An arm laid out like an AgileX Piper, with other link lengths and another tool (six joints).
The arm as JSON. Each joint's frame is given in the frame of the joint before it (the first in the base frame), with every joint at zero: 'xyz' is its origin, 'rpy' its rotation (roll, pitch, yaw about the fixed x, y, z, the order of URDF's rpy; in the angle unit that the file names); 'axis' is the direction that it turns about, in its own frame. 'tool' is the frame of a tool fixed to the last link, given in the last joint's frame.
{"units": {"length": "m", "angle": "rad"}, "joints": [
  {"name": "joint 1", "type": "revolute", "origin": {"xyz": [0.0, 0.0, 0.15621], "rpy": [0.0, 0.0, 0.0]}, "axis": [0.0, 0.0, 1.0]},
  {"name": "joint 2", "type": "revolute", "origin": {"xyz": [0.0, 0.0, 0.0], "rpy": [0.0, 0.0, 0.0]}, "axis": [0.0, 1.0, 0.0]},
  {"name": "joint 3", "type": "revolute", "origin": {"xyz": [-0.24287, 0.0, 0.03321], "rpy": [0.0, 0.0, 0.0]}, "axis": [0.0, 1.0, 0.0]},
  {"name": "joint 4", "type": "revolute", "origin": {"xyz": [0.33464, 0.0, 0.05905], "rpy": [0.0, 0.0, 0.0]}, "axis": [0.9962, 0.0, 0.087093]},
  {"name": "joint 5", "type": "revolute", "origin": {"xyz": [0.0, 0.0, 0.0], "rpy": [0.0, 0.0, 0.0]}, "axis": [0.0, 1.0, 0.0]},
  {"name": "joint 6", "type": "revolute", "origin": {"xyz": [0.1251, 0.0, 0.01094], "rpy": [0.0, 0.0, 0.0]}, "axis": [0.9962, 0.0, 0.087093]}
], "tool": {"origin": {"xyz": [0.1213, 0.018, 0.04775], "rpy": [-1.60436, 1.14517, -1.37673]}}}
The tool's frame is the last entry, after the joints.
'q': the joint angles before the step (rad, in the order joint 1, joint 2, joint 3, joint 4, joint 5, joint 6). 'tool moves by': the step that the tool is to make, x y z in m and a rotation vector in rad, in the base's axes. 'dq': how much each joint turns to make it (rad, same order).
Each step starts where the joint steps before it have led.
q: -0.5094, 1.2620, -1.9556, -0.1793, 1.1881, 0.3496
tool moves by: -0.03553, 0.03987, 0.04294, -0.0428, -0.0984, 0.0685
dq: -0.0001, -0.1122, 0.0000, 0.0735, 0.0000, -0.0414
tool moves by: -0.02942, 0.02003, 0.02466, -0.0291, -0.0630, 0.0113
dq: 0.0019, -0.0716, -0.0001, 0.0114, 0.0023, -0.0018
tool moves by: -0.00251, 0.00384, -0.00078, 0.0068, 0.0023, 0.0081
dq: 0.0001, -0.0078, 0.0000, 0.0100, 0.0130, -0.0019
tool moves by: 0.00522, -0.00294, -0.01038, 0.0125, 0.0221, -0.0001
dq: -0.0001, -0.0009, 0.0238, 0.0002, 0.0025, -0.0001
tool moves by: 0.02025, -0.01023, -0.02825, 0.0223, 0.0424, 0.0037
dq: 0.0000, -0.0023, 0.0886, 0.0022, -0.0386, 0.0001
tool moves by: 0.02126, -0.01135, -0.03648, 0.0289, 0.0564, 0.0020
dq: 0.0001, 0.0021, 0.0969, -0.0001, -0.0358, 0.0000
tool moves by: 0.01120, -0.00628, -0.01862, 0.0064, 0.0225, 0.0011
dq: -0.0002, 0.0000, 0.0565, -0.0023, -0.0339, -0.0019
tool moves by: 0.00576, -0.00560, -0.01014, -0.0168, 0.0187, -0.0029
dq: 0.0001, -0.0001, 0.0348, -0.0147, -0.0276, -0.0117
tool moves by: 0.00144, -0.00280, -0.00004, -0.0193, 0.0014, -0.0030
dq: 0.0001, 0.0001, 0.0093, -0.0120, -0.0183, -0.0075
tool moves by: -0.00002, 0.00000, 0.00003, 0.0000, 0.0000, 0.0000
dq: -0.0001, 0.0000, -0.0001, 0.0001, 0.0001, -0.0001
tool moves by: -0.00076, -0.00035, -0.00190, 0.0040, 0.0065, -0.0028
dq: 0.0000, -0.0001, 0.0001, -0.0023, 0.0078, 0.0018
